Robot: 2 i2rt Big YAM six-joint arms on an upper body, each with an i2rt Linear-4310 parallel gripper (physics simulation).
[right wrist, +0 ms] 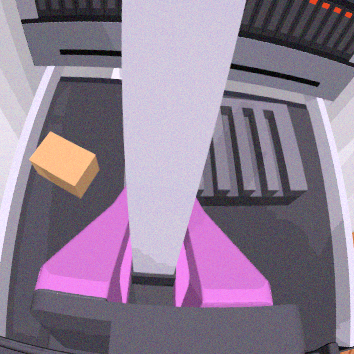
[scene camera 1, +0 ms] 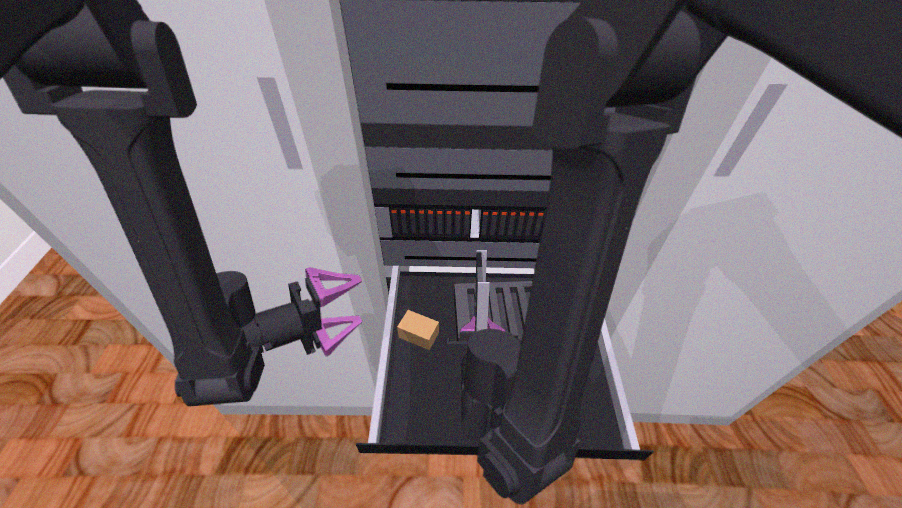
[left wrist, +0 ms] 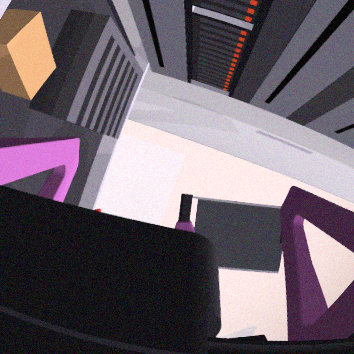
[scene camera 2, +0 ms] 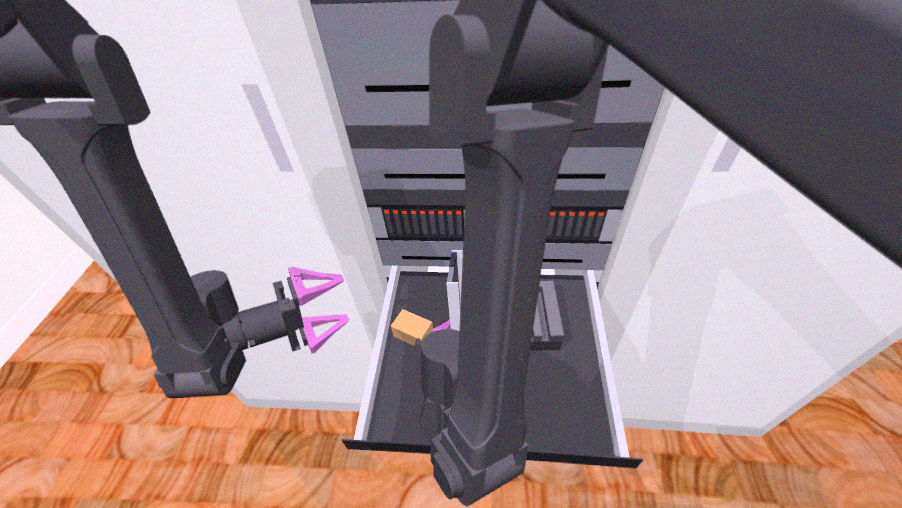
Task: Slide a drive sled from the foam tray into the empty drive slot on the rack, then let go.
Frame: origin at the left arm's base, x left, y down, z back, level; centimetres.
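Seen in the pictures: left gripper, fingertip midpoint: (scene camera 1: 360,299) (left wrist: 185,174) (scene camera 2: 345,298); right gripper, fingertip midpoint: (left wrist: 183,219).
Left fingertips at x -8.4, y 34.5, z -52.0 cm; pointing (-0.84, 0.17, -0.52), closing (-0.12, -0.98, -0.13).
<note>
A point is followed by its place in that frame.
The drive sled (scene camera 1: 482,304) {x -27.4, y 25.3, z -45.0 cm} (scene camera 2: 453,305) {x -27.4, y 25.4, z -45.0 cm} (right wrist: 167,125) {x -27.4, y 24.7, z -45.1 cm}, long and light grey, is held above the open drawer with its far end towards the rack. My right gripper (scene camera 1: 482,324) {x -27.7, y 33.6, z -47.9 cm} (right wrist: 158,182) {x -27.7, y 33.6, z -47.9 cm} is shut on its near end. The empty drive slot (scene camera 1: 475,224) (left wrist: 222,18) {x -28.7, y 37.3, z -73.3 cm} is the pale gap in the row of orange-tipped drives; in scene camera 1 it lies just above the sled's far end. The sled hides it in the right wrist view, my right arm in scene camera 2. The foam tray (scene camera 2: 550,315) {x -44.0, y 49.1, z -59.6 cm} (left wrist: 109,85) {x -34.2, y 49.6, z -61.2 cm} (right wrist: 294,150) {x -45.2, y 49.1, z -60.6 cm} lies under and beside the sled. My left gripper (scene camera 1: 361,299) {x -8.4, y 34.5, z -52.0 cm} (scene camera 2: 345,298) {x -8.4, y 34.5, z -52.0 cm} is open, left of the drawer.
An orange-tan block (scene camera 1: 417,329) {x -16.6, y 50.5, z -56.4 cm} (scene camera 2: 411,326) {x -16.8, y 50.6, z -57.0 cm} (left wrist: 31,56) {x -16.3, y 50.6, z -57.4 cm} (right wrist: 65,162) {x -17.4, y 50.6, z -56.8 cm} lies in the drawer, left of the foam tray in the scene views. The drawer has pale side walls (scene camera 1: 382,372) {x -10.7, y 51.3, z -47.6 cm} (scene camera 2: 376,366) {x -11.1, y 51.4, z -48.5 cm} and a dark front edge (scene camera 1: 416,448) {x -17.9, y 52.3, z -34.8 cm}. Pale cabinet panels stand on both sides.
</note>
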